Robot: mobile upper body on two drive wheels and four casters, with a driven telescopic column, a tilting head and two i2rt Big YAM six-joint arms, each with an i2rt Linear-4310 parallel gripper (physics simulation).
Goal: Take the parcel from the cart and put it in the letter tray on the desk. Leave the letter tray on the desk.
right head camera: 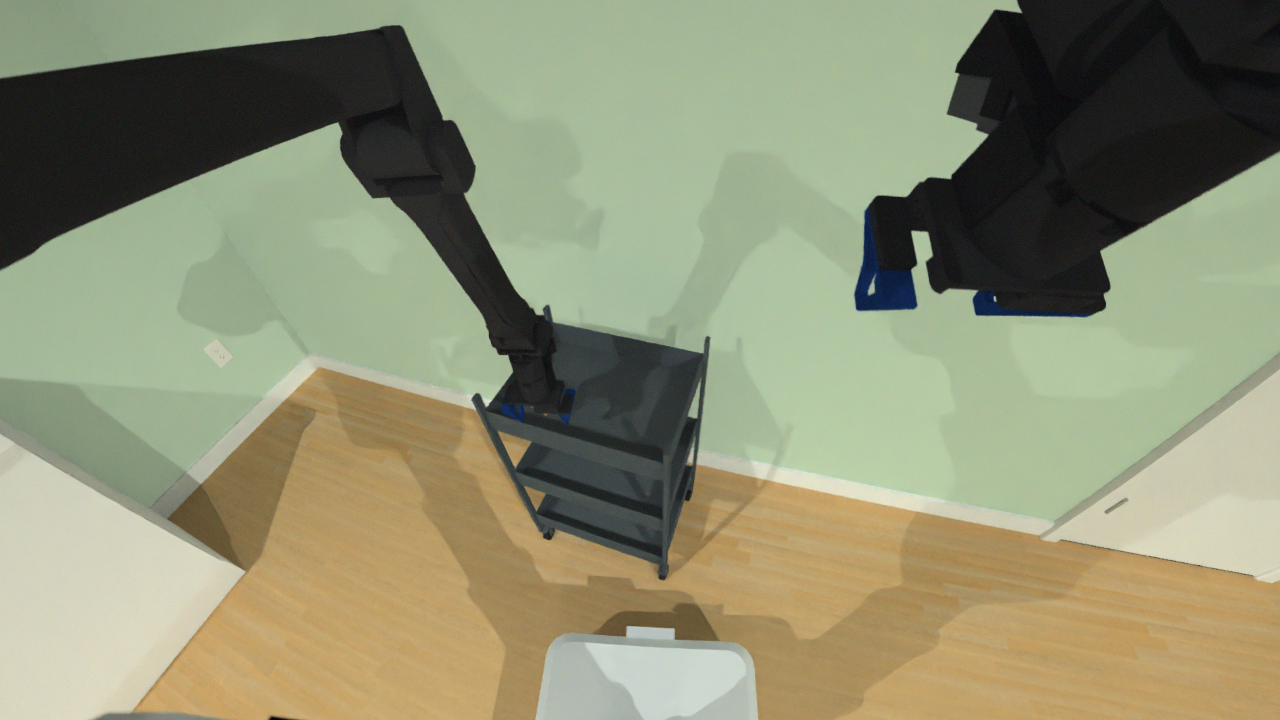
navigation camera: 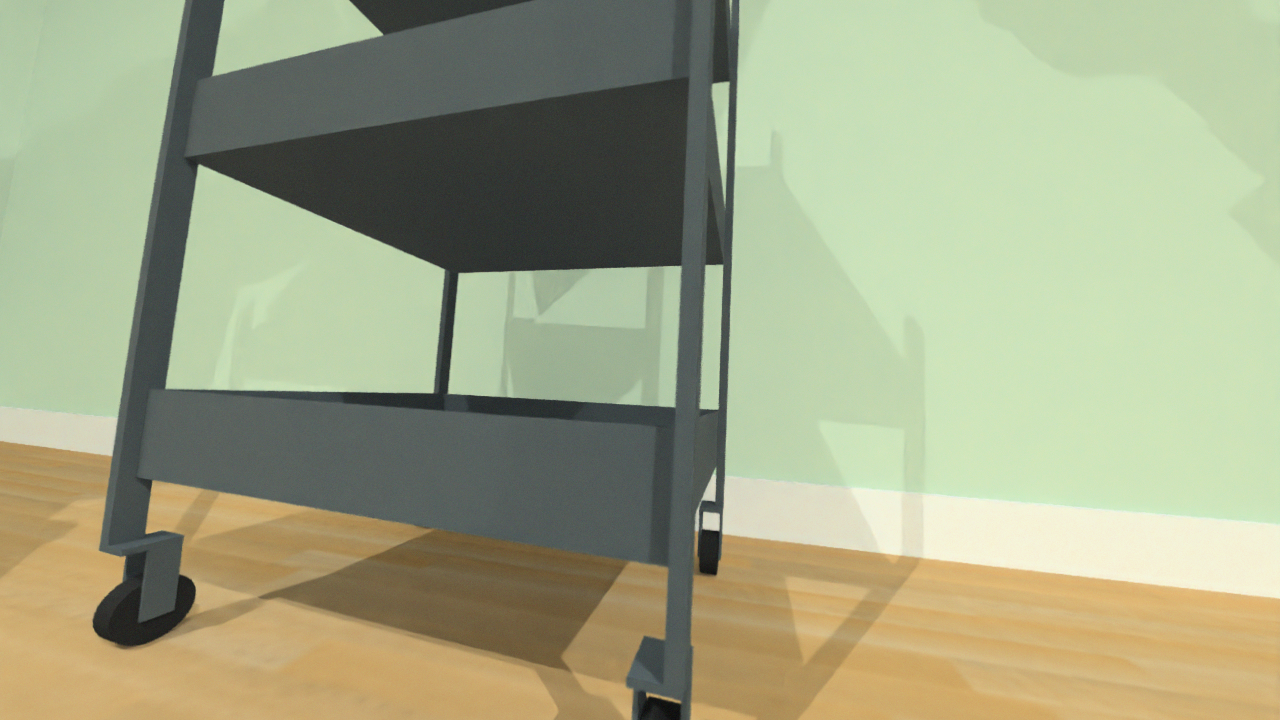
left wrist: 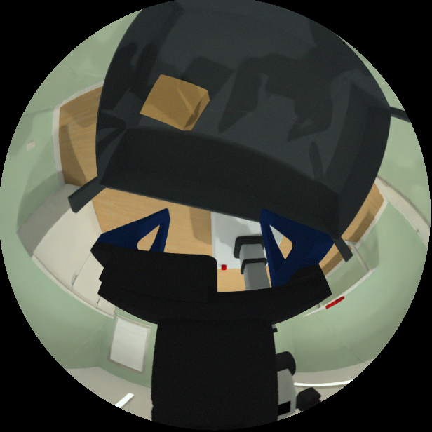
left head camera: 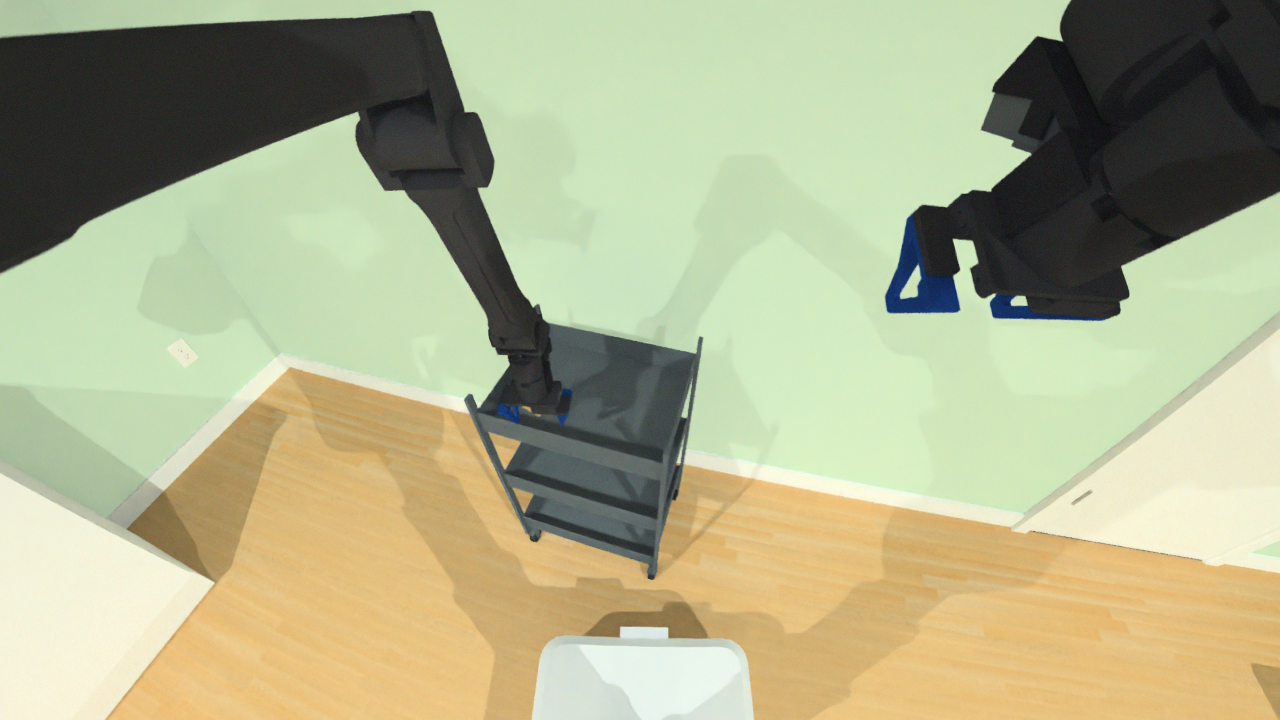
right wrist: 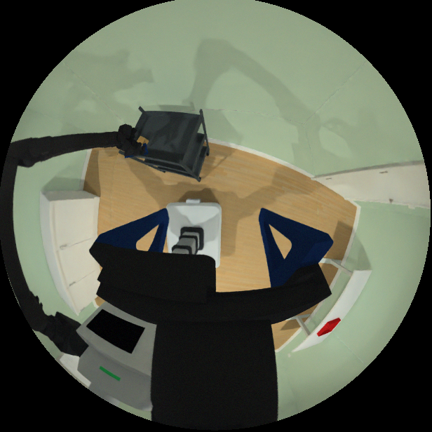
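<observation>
The orange-brown box parcel lies in the top tray of the dark grey cart, near a corner. In the left head view a sliver of it shows under my left gripper, which is open and empty over that part of the cart. My right gripper is open and empty, high and well to the right of the cart. In the right wrist view a red object sits on a white table-like surface; I cannot tell whether these are the letter tray and desk.
The cart stands close to the green wall. A white cabinet stands at the left. My white base is in front of the cart. A pale door is at the right.
</observation>
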